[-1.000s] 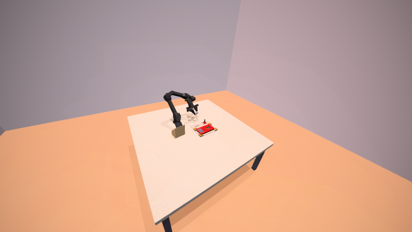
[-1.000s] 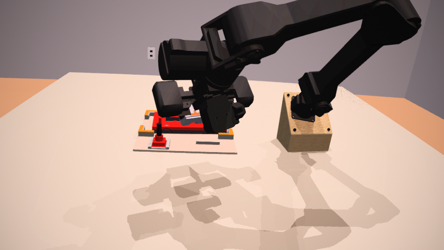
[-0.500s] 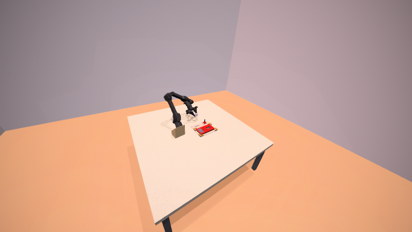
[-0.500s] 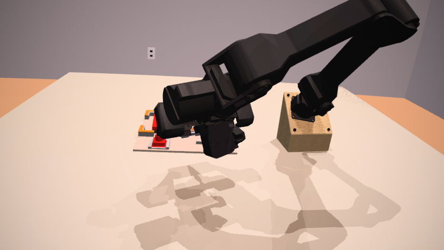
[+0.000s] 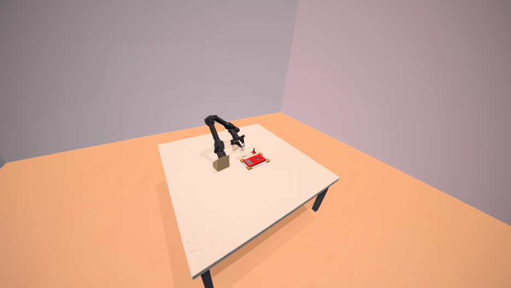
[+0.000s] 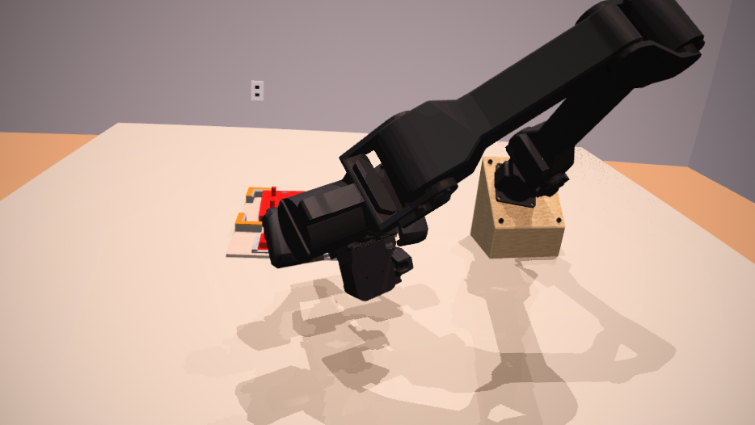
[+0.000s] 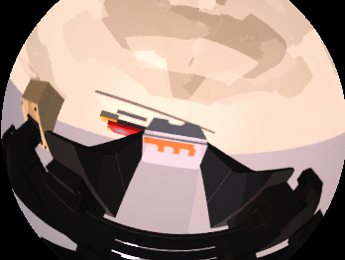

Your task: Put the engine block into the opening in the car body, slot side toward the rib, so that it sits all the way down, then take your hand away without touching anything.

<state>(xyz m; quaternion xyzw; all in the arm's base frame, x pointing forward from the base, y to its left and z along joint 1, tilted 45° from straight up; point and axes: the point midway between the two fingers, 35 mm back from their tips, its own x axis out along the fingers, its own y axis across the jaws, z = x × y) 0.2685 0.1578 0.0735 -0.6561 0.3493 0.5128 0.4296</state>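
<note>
Now: the black post 9 cm to the right of my gripper tip, 8 cm ahead of it and 2 cm below it. Also, from my gripper tip: pale plate (19 cm to the right, 4 cm below, 2 cm ahead); then grey engine block (right at my gripper tip).
</note>
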